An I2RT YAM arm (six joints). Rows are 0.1 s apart.
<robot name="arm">
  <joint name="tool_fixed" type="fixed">
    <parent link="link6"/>
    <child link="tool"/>
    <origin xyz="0 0 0" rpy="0 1.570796 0"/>
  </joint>
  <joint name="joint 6" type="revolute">
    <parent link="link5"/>
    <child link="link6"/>
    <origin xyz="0.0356 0 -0.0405"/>
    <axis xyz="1 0 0"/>
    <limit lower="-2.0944" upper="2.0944"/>
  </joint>
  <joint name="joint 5" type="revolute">
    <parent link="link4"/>
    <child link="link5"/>
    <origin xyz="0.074 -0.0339 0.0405"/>
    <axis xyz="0 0 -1"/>
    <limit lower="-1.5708" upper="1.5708"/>
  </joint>
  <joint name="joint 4" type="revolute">
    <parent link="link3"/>
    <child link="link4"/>
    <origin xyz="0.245 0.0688 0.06"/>
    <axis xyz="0 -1 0"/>
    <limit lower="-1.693" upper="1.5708"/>
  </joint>
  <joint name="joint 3" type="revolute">
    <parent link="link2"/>
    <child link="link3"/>
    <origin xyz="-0.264 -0.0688 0"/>
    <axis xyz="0 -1 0"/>
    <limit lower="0" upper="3.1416"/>
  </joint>
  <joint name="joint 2" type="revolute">
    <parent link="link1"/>
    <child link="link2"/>
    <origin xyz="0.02 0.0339 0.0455"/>
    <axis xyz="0 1 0"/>
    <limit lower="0" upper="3.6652"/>
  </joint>
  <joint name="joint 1" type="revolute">
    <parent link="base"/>
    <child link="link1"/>
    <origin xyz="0 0 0.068"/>
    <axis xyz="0 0 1"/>
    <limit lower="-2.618" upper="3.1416"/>
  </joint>
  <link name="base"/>
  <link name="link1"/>
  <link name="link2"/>
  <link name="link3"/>
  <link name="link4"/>
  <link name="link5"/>
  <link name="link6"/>
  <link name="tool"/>
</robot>
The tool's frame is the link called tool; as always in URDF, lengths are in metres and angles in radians.
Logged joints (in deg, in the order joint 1, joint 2, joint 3, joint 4, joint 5, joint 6), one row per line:
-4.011, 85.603, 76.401, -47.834, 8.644, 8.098
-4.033, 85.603, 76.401, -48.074, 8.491, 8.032
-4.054, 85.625, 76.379, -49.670, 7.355, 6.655
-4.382, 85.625, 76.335, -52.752, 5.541, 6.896
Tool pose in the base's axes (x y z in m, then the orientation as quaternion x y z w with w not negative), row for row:
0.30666, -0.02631, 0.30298, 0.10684, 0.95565, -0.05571, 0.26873
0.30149, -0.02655, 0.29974, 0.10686, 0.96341, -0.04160, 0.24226
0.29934, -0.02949, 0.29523, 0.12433, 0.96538, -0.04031, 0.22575
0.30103, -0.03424, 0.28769, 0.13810, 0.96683, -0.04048, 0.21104
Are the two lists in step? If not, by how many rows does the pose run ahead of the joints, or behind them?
The pose runs 2 rows ahead of the joints: the pose in row i belongs to the joints in row i + 2.
